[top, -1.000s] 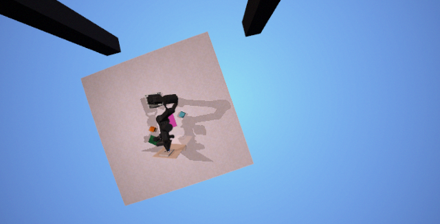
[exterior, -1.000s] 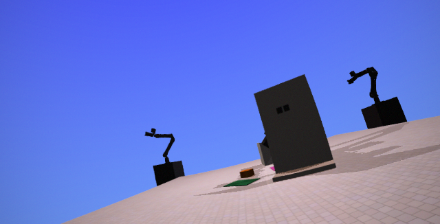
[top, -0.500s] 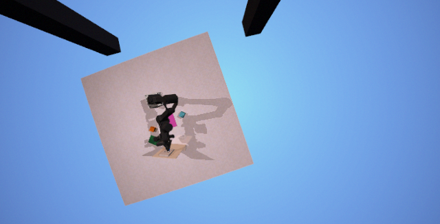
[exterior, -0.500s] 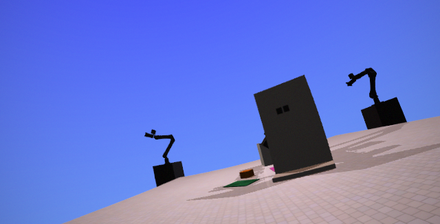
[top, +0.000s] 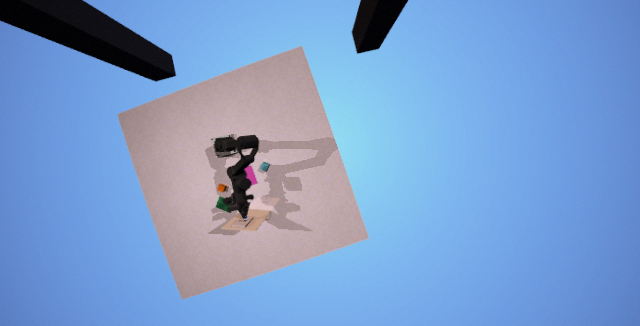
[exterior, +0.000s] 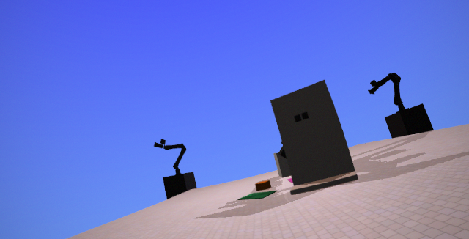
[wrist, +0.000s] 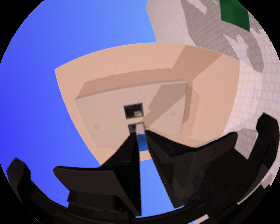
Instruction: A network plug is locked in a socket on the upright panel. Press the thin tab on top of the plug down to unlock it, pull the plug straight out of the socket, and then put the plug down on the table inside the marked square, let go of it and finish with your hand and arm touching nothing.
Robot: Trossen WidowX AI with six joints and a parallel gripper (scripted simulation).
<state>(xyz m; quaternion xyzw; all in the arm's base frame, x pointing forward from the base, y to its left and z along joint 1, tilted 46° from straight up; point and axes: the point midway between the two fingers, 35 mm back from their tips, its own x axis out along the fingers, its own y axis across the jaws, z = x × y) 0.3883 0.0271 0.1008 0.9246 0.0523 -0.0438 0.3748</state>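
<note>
My gripper tip is now 19 cm past the magenta patch, 3 cm to the left of it and 19 cm above it. Also, from my gripper tip: network plug: right at my gripper tip; upright panel: 3 cm ahead, 1 cm to the right, 7 cm below; flat green square: 5 cm behind, 20 cm to the right, 19 cm below.
</note>
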